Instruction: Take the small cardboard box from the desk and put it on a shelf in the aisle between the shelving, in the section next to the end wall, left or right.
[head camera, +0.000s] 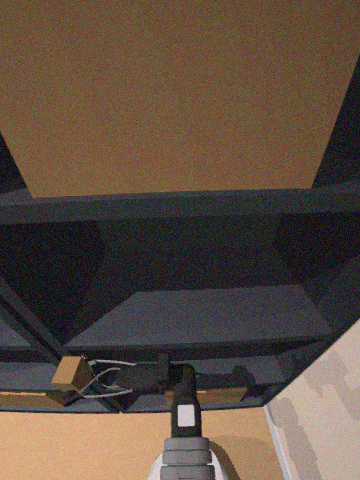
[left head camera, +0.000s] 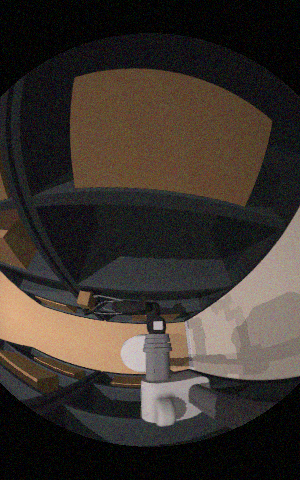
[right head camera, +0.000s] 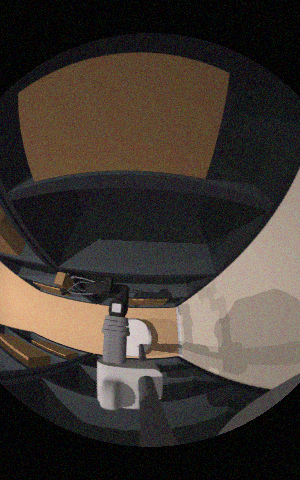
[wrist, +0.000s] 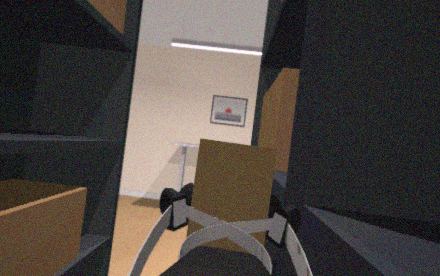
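Where they show: gripper, fingertip midpoint: (wrist: 229, 204); robot's base, link origin: (left head camera: 141, 352) (right head camera: 131, 336).
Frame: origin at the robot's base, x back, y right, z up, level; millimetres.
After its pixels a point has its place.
Note:
The small cardboard box (head camera: 71, 374) {x -247, y -275, z 1023 mm} (left head camera: 84, 299) {x -250, y -283, z 1022 mm} (right head camera: 61, 281) {x -243, y -273, z 1023 mm} (wrist: 234, 185) {x -259, y -267, z 990 mm} is held in the air, upright between both fingertips in the wrist view. My gripper (head camera: 86, 376) (left head camera: 94, 302) (right head camera: 70, 283) (wrist: 229, 204) {x -257, y -312, z 964 mm} is shut on it and points left, away from the end wall (head camera: 325, 395) {x -260, y 522, z 675 mm} (left head camera: 255, 325) {x -77, y 526, z 994 mm} (right head camera: 240, 300) {x -168, y 524, z 1044 mm}. In the head view the box overlaps the upright between two shelf sections. The section next to the end wall has a bare-looking shelf board (head camera: 215, 312) {x -447, y 110, z 963 mm} (left head camera: 172, 272) {x -453, y 109, z 963 mm} (right head camera: 145, 255) {x -453, y 97, z 963 mm} above and beyond my gripper. The box's far side is hidden.
A large cardboard box (head camera: 170, 100) {x -367, y -9, z 1537 mm} (left head camera: 160, 130) {x -366, y -53, z 1548 mm} (right head camera: 125, 115) {x -367, y 30, z 1539 mm} fills the shelf above. Lower shelves hold long cardboard boxes (head camera: 220, 395) (wrist: 45, 225). A dark shelf side (wrist: 370, 125) {x -403, y -370, z 1061 mm} stands close on the right in the wrist view. A framed picture (wrist: 229, 111) {x -67, y -4221, z 1496 mm} hangs on the far wall.

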